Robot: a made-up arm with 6 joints.
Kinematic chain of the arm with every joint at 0, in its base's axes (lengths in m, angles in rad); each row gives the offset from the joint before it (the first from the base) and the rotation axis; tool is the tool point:
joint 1: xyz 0 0 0.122 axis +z
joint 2: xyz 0 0.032 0 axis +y
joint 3: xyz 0 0 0.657 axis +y
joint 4: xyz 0 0 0.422 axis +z
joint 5: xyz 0 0 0 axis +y
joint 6: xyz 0 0 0.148 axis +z
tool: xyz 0 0 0
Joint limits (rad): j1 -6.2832..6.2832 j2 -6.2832..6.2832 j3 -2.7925..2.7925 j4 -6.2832..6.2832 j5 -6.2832..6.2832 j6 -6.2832..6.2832
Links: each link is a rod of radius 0.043 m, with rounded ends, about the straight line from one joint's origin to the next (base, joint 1, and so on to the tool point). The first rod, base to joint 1, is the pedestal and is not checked.
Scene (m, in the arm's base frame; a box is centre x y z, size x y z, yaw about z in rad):
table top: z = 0
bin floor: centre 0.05 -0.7 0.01 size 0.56 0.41 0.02 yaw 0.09
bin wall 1: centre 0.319 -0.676 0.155 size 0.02 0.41 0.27 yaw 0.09
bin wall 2: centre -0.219 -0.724 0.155 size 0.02 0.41 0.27 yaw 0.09
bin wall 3: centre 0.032 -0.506 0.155 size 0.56 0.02 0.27 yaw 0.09
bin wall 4: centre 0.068 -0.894 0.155 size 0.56 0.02 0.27 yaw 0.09
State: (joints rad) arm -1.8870 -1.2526 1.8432 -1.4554 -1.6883 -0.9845
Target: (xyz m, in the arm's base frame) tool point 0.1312 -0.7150 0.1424
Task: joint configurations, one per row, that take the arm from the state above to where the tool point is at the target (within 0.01 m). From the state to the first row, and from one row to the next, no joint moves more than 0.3 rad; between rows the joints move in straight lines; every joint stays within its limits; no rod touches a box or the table.
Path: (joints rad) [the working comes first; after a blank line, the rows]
Joints at the target: -1.6281 0.8454 1.8541 -1.4545 -1.2592 -0.9845
Straight joint move there: clear.

1: -1.8546 -0.9903 1.8446 -1.4553 -1.6347 -0.9845
2: -1.8223 -0.7281 1.8459 -1.4552 -1.5810 -0.9845
3: -1.7899 -0.4658 1.8473 -1.4551 -1.5274 -0.9845
4: -1.7575 -0.2036 1.8487 -1.4550 -1.4738 -0.9845
5: -1.7252 0.0587 1.8500 -1.4548 -1.4201 -0.9845
6: -1.6928 0.3209 1.8514 -1.4547 -1.3665 -0.9845
7: -1.6604 0.5832 1.8527 -1.4546 -1.3129 -0.9845
8: -1.6281 0.8454 1.8541 -1.4545 -1.2592 -0.9845

